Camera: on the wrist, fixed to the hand. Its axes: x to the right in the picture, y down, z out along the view.
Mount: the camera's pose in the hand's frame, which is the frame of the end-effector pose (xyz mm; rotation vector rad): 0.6 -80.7 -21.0 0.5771 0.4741 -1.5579
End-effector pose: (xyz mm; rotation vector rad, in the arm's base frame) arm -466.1 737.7 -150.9 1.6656 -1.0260 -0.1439
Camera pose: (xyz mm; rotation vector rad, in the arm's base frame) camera -409.7 752.9 -210.5 2.5030 0.8306 -0.4495
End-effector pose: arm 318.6 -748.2 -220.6 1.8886 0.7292 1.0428
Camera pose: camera 293.4 -700.8 -284.4 0.8192 2.3781 0.1753
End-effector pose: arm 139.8 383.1 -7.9 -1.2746 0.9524 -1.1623
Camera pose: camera 110.6 383.5 70.2 -1.1503 -0.3526 -2.7393
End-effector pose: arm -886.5 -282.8 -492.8 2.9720 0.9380 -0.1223
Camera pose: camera -930.9 -215.4 -471.8 -1.1115 -2.2059 -0.2339
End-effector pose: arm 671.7 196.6 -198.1 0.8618 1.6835 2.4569
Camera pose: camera 639.8 212.0 -273.6 -0.9014 1.9183 1.0778
